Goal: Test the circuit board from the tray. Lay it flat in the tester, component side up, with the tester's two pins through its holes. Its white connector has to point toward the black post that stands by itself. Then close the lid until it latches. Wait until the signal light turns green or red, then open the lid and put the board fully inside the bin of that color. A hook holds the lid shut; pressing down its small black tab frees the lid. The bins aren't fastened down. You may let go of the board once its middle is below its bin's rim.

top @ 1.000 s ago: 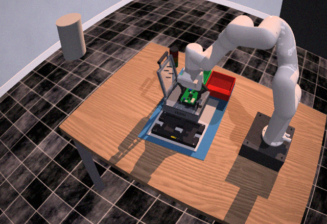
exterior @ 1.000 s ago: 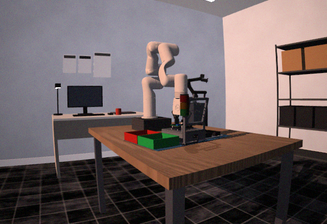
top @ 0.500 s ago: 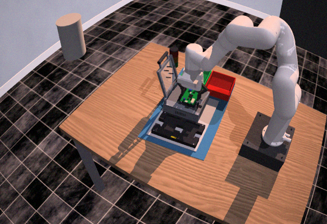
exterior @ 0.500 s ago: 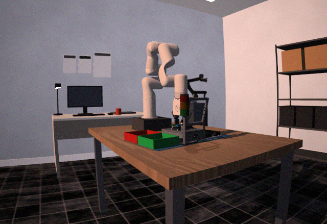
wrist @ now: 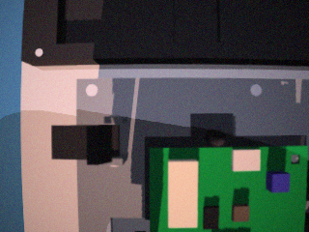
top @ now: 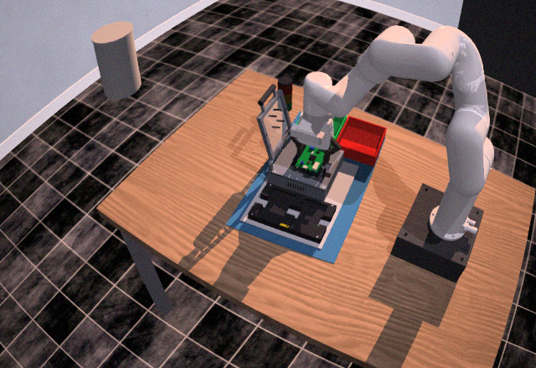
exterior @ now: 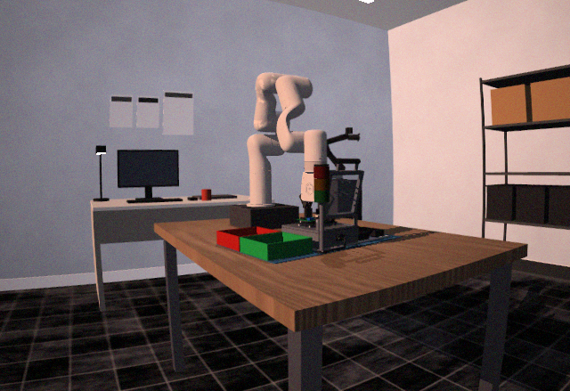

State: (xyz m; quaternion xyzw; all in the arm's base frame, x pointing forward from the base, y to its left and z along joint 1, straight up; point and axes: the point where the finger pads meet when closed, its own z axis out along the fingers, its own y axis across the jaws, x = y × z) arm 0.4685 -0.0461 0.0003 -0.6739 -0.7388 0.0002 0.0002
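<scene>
Right now the green circuit board is right at my hand. Also, from my hand: black block 70 mm behind, 50 mm to the left; then green bin 190 mm to the right, 70 mm below, 60 mm ahead; then clear lid 120 mm ahead, 100 mm above, 10 mm to the left.
</scene>
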